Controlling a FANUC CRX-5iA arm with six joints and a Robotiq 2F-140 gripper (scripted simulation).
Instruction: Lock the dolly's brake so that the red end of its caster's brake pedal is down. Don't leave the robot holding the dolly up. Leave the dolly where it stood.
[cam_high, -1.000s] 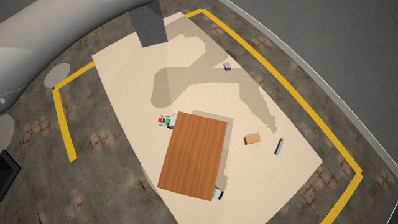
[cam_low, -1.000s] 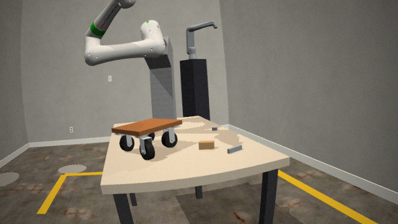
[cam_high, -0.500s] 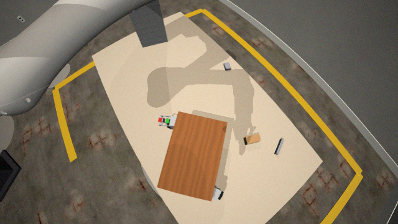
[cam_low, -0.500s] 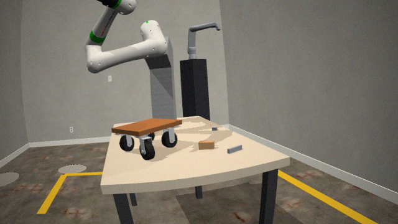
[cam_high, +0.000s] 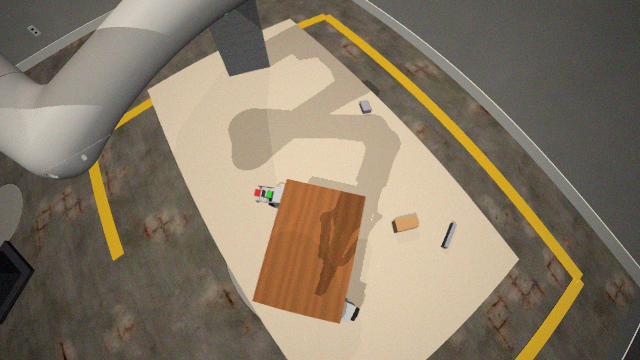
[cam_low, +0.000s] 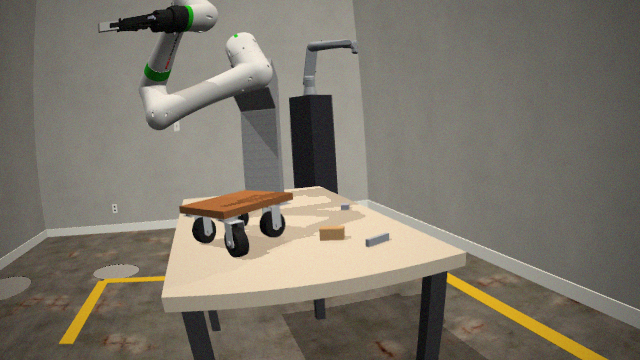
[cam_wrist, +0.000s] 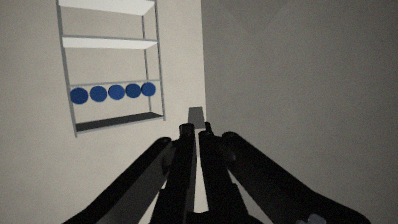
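Right now the brake pedal is 60 cm below my hand, 46 cm to the left of it and 10 cm behind it. Round my hand: small grey block 91 cm to the left, 67 cm below, 3 cm ahead; dark grey bar 67 cm below, 59 cm to the left, 43 cm ahead; tan block 66 cm below, 57 cm to the left, 29 cm ahead.
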